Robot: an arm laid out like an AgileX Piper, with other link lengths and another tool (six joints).
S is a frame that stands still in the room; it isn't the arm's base.
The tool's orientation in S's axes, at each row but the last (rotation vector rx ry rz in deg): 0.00, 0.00, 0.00; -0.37, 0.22, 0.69; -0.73, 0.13, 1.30; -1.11, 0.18, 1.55; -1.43, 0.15, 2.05
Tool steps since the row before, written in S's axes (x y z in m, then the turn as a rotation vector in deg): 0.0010, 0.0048, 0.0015, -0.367, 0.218, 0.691; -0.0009, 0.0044, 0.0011, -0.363, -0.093, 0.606; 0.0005, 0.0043, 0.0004, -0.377, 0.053, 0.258; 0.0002, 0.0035, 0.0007, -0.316, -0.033, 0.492; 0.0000, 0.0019, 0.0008, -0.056, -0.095, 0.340
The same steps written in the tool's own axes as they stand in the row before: 0.0010, 0.0048, 0.0015, -0.367, 0.218, 0.691; -0.0009, 0.0044, 0.0011, -0.366, -0.093, 0.604; 0.0006, 0.0043, 0.0005, -0.376, 0.058, 0.258; 0.0003, 0.0035, 0.0008, -0.318, -0.034, 0.490; 0.0001, 0.0019, 0.0008, -0.060, -0.101, 0.337
